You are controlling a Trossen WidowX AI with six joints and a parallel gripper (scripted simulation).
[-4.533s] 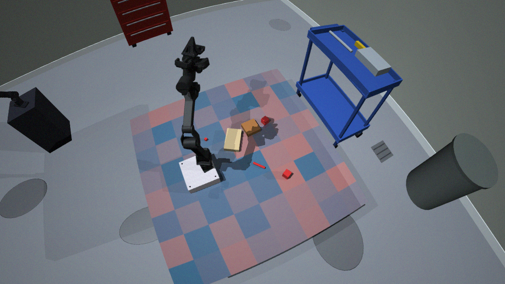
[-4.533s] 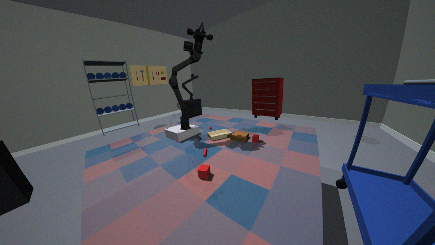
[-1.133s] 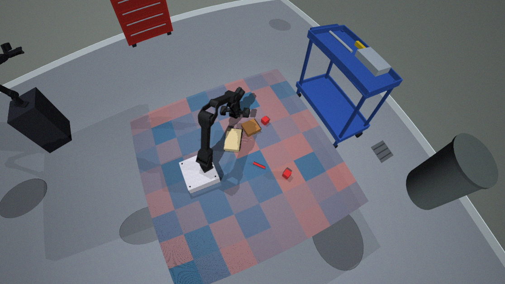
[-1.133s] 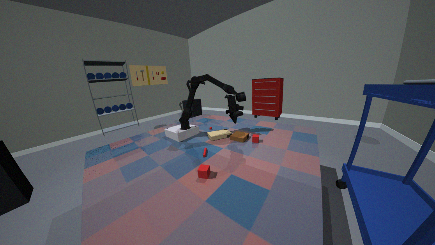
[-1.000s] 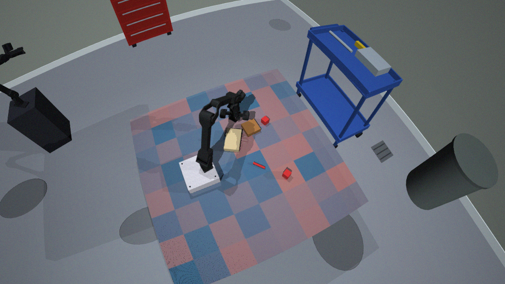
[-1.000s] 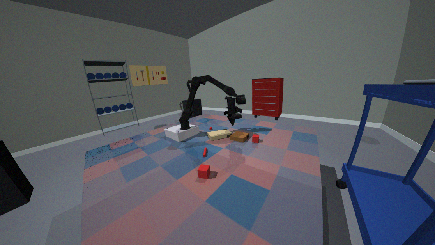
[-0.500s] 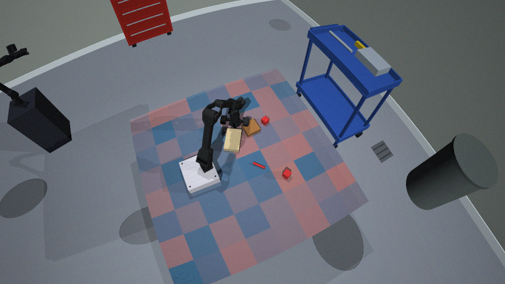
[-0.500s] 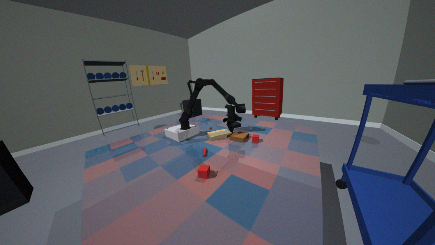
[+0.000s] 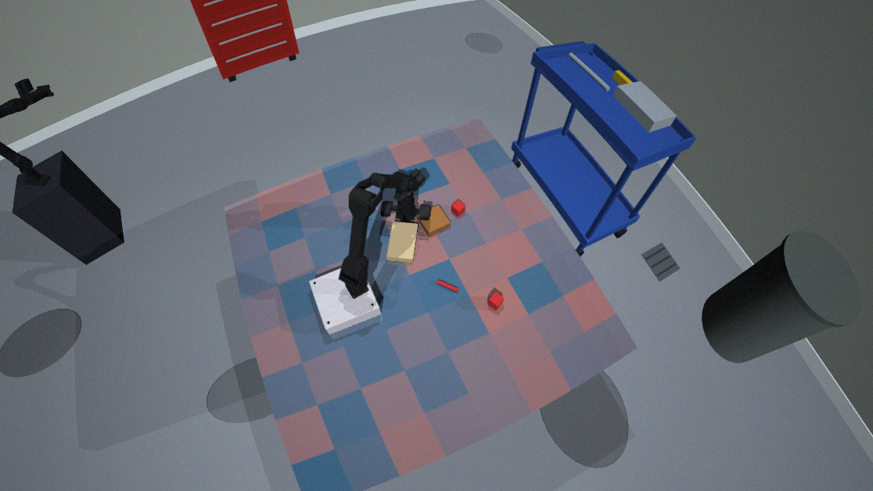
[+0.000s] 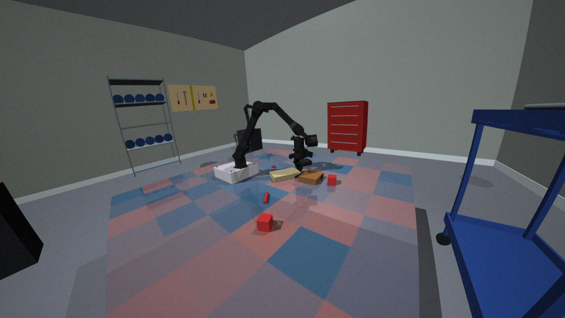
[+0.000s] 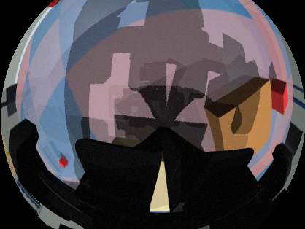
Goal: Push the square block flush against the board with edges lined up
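Right now the board is 60 mm behind my gripper tip, 70 mm to the right of it and 10 mm above it. Round my gripper tip: red stick 20 mm behind, 320 mm to the right; then square block 90 mm ahead, 50 mm to the right, 10 mm above; then tiny red piece 210 mm behind, 30 mm to the left.
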